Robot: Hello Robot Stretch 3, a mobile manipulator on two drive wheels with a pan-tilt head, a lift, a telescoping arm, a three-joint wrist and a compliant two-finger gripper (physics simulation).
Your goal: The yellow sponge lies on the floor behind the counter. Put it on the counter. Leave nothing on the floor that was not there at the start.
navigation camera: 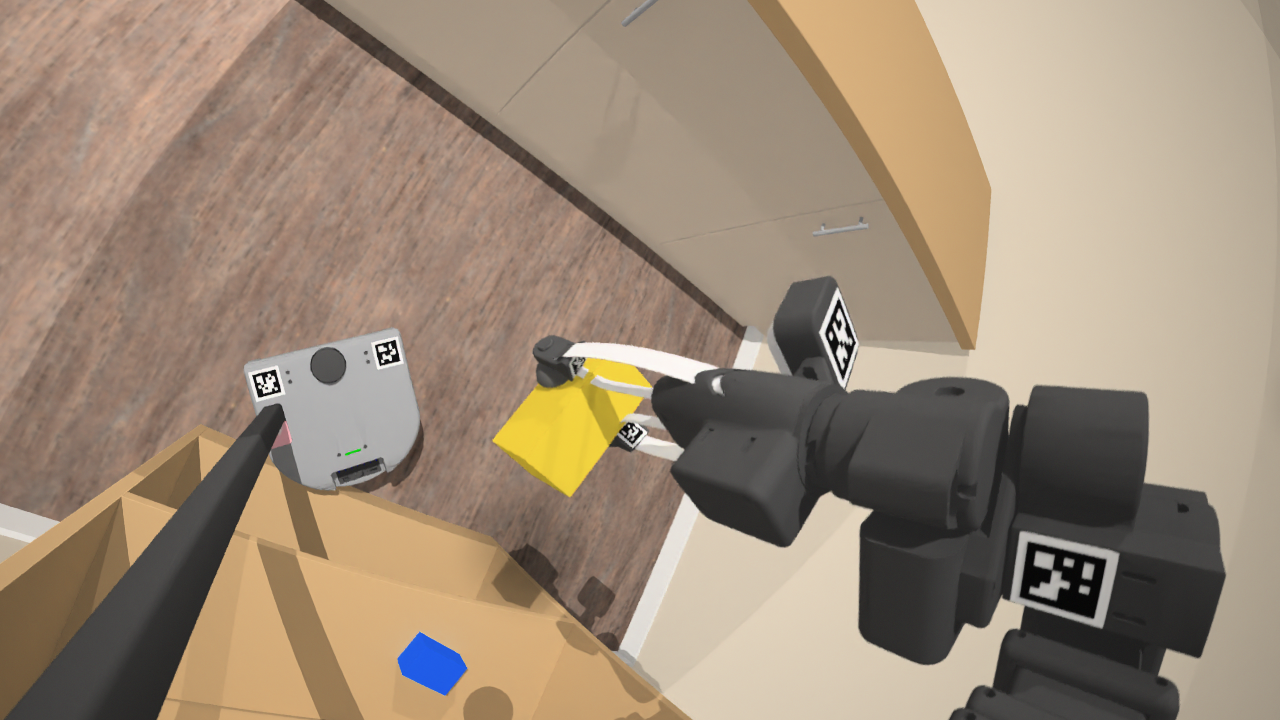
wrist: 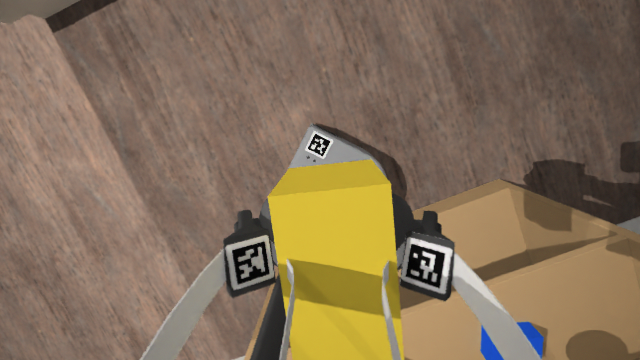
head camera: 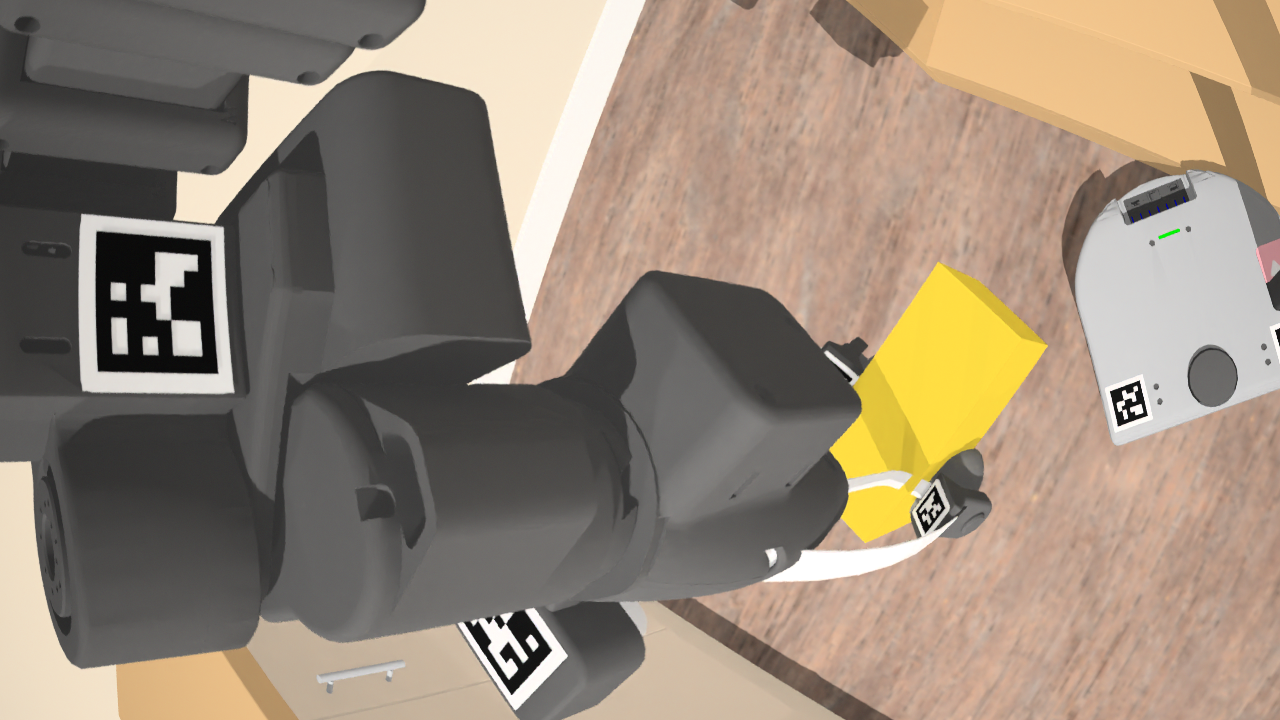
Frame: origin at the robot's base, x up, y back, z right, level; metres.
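Seen in the pictures: gripper, fingertip midpoint: (navigation camera: 567, 391); robot's base, origin of the base link: (navigation camera: 328, 363) (head camera: 1208, 374).
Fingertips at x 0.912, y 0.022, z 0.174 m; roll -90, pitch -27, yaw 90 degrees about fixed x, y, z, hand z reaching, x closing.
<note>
Offsets run from my fingertips to a thing's top centre. "spot": to the spot under its first point. Level surfaces: height alone.
My gripper (head camera: 904, 429) (navigation camera: 590, 398) (wrist: 336, 218) is shut on the yellow sponge {dx +0.061, dy +0.010, dz -0.016 m} (head camera: 953, 358) (navigation camera: 559, 434) (wrist: 332, 215), with a fingertip against each long side. The sponge is raised high above the floor {dx -0.913 m} (head camera: 805, 161) (navigation camera: 205, 223) (wrist: 200, 90) and sticks out past the fingertips. Its near end is partly hidden by the gripper body in the head view. A cabinet with a wooden top (head camera: 170, 689) (navigation camera: 930, 134) and a separate light wooden unit {spot: dx -0.813, dy +0.464, dz -0.091 m} (head camera: 1047, 71) (navigation camera: 393, 528) (wrist: 550, 290) are in view; I cannot tell which is the counter.
My grey base (head camera: 1154, 304) (navigation camera: 366, 402) (wrist: 345, 152) stands against the wooden unit. A blue block {dx -0.351, dy +0.464, dz -0.176 m} (navigation camera: 432, 664) (wrist: 532, 337) rests on that unit. A cream wall (head camera: 501, 53) (navigation camera: 1118, 223) is close behind the wrist. The cabinet front {spot: dx -0.344, dy -0.258, dz +0.663 m} (navigation camera: 733, 179) has bar handles.
</note>
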